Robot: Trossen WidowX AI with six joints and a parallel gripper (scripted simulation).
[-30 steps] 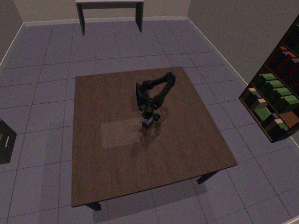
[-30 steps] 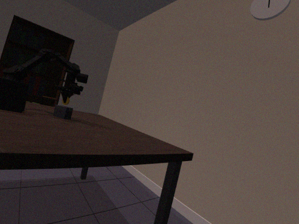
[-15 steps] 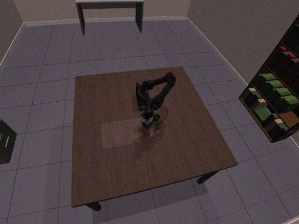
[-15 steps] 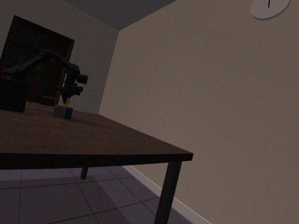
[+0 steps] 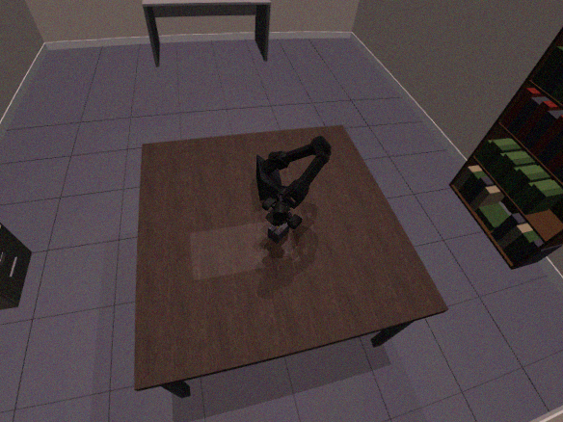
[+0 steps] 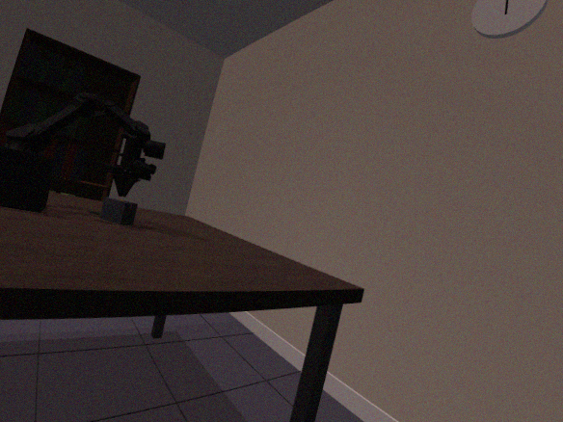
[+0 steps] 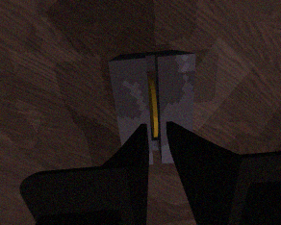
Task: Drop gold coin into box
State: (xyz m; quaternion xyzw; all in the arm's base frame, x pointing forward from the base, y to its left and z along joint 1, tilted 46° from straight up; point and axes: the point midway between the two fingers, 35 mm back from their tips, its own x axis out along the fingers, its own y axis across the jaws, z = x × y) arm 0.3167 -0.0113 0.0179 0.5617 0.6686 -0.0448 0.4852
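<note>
The gold coin lies 2 cm below my gripper tip.
</note>
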